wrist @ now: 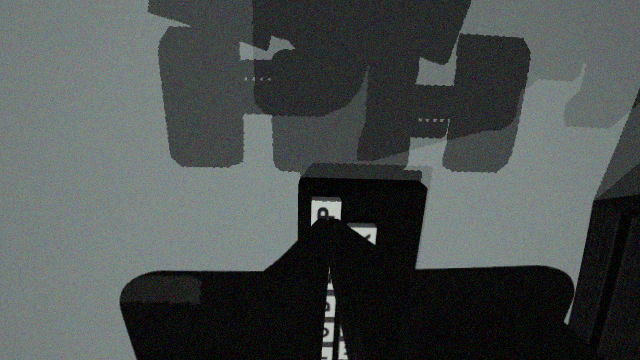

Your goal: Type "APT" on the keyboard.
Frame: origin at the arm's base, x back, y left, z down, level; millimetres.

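Seen in the pictures: gripper, fingertip midpoint: (327,228).
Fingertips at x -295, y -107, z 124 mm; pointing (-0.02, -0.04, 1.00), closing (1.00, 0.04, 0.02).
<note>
A point is followed by its place in that frame.
The black keyboard (395,205) {x -259, y -106, z 150 mm} shows beyond the fingers, with its far end in the middle of the wrist view. A white key with a sideways letter that looks like P (326,209) {x -295, y -107, z 145 mm} lies just beyond the fingertips, which cover its near part. A second white key (369,233) {x -273, y -93, z 145 mm} is partly hidden by the right finger; its letter is unclear. Slivers of more white keys (327,331) {x -296, y -30, z 145 mm} show through the narrow gap between the fingers. The A and T keys cannot be made out. My gripper (327,228) {x -295, y -107, z 124 mm} is shut and empty, over the keyboard. Whether its tips touch a key cannot be told.
A dark object (610,270) {x -129, y -62, z 144 mm} with a long groove stands at the right edge. The keyboard lies on a grey surface (75,200) {x -441, y -110, z 162 mm}. Overlapping shadows of the arm and gripper fall on that surface beyond the keyboard's far end.
</note>
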